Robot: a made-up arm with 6 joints. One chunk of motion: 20 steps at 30 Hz.
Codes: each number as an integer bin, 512 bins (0 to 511) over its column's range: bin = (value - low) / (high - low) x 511, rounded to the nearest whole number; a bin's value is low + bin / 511 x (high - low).
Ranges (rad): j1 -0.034..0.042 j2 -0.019..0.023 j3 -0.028..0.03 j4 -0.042..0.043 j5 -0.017..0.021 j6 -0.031..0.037
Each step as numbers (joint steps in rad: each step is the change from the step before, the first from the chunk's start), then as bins.
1 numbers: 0.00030 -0.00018 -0.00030 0.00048 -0.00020 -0.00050
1 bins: 231 229 244 255 226 229
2 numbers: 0.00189 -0.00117 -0.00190 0.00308 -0.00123 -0.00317
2 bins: 241 217 230 271 212 209
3 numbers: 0.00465 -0.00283 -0.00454 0.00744 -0.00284 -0.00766
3 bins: 260 197 207 297 190 175
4 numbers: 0.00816 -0.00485 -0.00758 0.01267 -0.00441 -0.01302
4 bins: 283 172 180 329 169 135
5 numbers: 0.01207 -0.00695 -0.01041 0.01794 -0.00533 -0.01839
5 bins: 310 147 155 360 157 95
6 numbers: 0.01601 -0.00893 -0.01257 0.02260 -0.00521 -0.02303
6 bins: 336 123 136 388 159 60
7 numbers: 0.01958 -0.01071 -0.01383 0.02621 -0.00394 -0.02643
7 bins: 360 101 125 410 176 34
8 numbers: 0.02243 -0.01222 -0.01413 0.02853 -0.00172 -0.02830
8 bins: 379 82 122 424 205 20
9 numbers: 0.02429 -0.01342 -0.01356 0.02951 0.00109 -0.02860
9 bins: 392 68 127 430 243 18
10 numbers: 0.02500 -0.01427 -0.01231 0.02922 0.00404 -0.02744
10 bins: 397 58 138 428 283 27
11 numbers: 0.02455 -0.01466 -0.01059 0.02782 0.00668 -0.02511
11 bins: 394 53 153 420 318 44
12 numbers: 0.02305 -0.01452 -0.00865 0.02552 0.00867 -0.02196
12 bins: 384 55 170 406 345 68
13 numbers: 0.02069 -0.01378 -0.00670 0.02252 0.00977 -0.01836
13 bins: 368 64 188 388 360 95
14 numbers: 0.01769 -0.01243 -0.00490 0.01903 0.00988 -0.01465
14 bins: 348 80 204 367 361 123
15 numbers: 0.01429 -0.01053 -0.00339 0.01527 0.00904 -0.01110
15 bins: 325 103 217 344 350 150
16 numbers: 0.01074 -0.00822 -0.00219 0.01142 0.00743 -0.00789
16 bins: 301 131 227 321 329 174
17 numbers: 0.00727 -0.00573 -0.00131 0.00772 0.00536 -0.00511
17 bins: 277 161 235 299 301 195
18 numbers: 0.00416 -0.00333 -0.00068 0.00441 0.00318 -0.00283
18 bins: 257 191 241 279 271 212
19 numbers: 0.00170 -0.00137 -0.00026 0.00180 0.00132 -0.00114
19 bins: 240 214 244 263 246 224
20 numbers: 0.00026 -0.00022 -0.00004 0.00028 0.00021 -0.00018
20 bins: 230 228 246 254 231 232
